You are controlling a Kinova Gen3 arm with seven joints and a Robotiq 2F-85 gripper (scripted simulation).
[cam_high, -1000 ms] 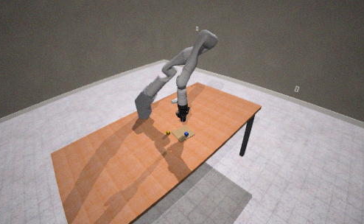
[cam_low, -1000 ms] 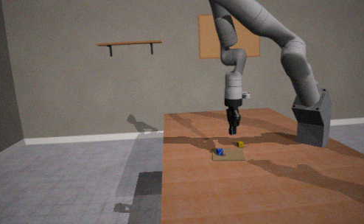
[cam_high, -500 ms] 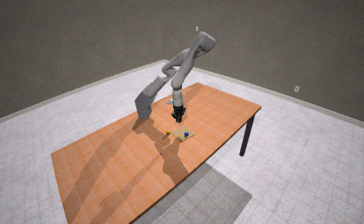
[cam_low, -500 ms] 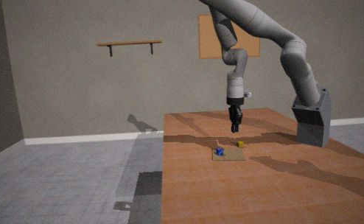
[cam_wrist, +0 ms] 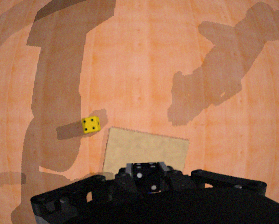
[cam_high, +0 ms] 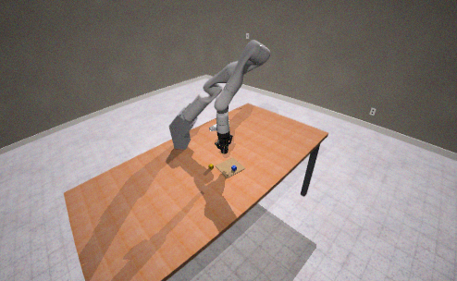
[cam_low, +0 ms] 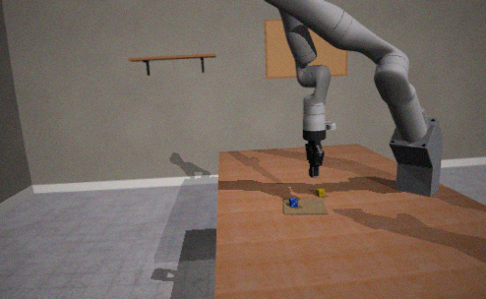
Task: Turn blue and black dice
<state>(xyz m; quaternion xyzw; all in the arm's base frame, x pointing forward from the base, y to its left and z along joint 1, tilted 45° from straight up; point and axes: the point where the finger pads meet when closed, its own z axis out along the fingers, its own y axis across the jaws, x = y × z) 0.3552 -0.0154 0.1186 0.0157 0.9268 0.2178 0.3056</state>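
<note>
Now: hand 120 mm above the tan mat, 40 mm short of it and 10 mm to the right of it. From my hand the other things lie so: blue die 110 mm below, 70 mm ahead, 10 mm to the left; then yellow die 110 mm below, 90 mm to the right, 40 mm behind; then black die 10 mm below.
</note>
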